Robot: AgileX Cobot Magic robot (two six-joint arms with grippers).
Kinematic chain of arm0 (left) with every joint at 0, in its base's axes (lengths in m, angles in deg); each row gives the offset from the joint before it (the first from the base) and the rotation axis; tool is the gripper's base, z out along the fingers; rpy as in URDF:
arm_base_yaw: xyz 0 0 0.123 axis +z
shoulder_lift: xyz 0 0 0 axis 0.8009 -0.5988 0
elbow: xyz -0.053 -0.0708 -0.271 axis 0.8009 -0.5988 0
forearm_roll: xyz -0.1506 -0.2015 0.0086 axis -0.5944 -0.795 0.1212
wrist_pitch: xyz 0 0 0 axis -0.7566 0.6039 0.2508
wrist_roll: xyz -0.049 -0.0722 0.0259 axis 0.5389 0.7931 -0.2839
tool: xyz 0 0 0 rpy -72.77 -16.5 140.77
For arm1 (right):
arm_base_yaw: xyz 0 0 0.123 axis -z
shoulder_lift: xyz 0 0 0 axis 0.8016 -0.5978 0
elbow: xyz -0.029 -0.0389 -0.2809 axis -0.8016 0.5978 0
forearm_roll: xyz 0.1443 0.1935 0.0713 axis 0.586 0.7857 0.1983
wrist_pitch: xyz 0 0 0 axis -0.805 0.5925 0.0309
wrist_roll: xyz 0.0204 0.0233 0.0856 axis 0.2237 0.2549 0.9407
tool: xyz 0 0 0 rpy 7.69 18.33 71.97
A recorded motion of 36 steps. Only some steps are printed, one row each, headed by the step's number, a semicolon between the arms.
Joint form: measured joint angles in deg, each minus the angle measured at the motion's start. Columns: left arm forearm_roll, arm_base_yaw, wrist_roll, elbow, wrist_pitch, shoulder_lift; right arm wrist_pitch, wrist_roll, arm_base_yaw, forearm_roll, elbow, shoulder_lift.
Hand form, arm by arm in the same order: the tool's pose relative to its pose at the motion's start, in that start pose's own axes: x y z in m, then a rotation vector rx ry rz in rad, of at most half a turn. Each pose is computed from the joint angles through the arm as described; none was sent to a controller.
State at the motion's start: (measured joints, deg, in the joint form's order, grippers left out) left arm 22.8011 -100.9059 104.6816 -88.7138 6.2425 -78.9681; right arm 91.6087 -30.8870 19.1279 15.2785 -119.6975 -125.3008
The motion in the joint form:
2: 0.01 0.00 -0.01 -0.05 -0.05 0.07; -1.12 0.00 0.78 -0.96 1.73 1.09
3: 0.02 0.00 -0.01 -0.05 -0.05 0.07; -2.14 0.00 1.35 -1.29 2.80 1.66
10: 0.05 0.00 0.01 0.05 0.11 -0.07; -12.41 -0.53 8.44 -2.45 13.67 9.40
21: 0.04 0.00 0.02 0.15 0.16 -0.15; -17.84 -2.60 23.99 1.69 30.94 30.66
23: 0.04 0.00 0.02 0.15 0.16 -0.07; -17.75 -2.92 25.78 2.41 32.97 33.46
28: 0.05 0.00 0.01 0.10 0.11 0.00; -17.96 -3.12 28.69 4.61 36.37 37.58
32: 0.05 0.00 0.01 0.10 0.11 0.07; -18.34 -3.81 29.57 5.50 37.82 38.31
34: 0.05 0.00 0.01 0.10 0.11 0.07; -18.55 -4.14 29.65 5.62 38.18 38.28
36: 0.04 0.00 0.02 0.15 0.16 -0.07; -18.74 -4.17 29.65 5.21 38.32 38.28
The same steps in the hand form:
2: 0.0002 0.0000 0.0000 0.0003 -0.0012 0.0003; 0.0068 -0.0029 -0.0002 0.0257 -0.0066 -0.0066
3: 0.0002 0.0000 0.0000 0.0002 -0.0012 0.0005; 0.0105 -0.0049 0.0001 0.0419 -0.0151 -0.0062
10: -0.0001 0.0000 0.0000 -0.0008 0.0021 0.0007; 0.0485 -0.0218 -0.0045 0.2088 -0.1371 0.0166
21: -0.0005 0.0000 0.0000 -0.0010 0.0026 0.0003; 0.1253 -0.0304 -0.0198 0.4725 -0.3165 0.1066
23: -0.0006 0.0000 -0.0001 -0.0008 0.0012 0.0003; 0.1351 -0.0305 -0.0192 0.4985 -0.3316 0.1173
28: -0.0004 0.0000 -0.0002 -0.0005 0.0000 0.0006; 0.1507 -0.0314 -0.0162 0.5347 -0.3610 0.1568
32: -0.0005 0.0000 -0.0002 -0.0003 -0.0012 0.0005; 0.1572 -0.0326 -0.0134 0.5474 -0.3581 0.1663
34: -0.0005 0.0000 -0.0002 -0.0003 -0.0012 0.0005; 0.1587 -0.0331 -0.0125 0.5501 -0.3542 0.1647
36: -0.0006 0.0000 -0.0001 -0.0008 0.0012 0.0003; 0.1593 -0.0334 -0.0122 0.5541 -0.3522 0.1582

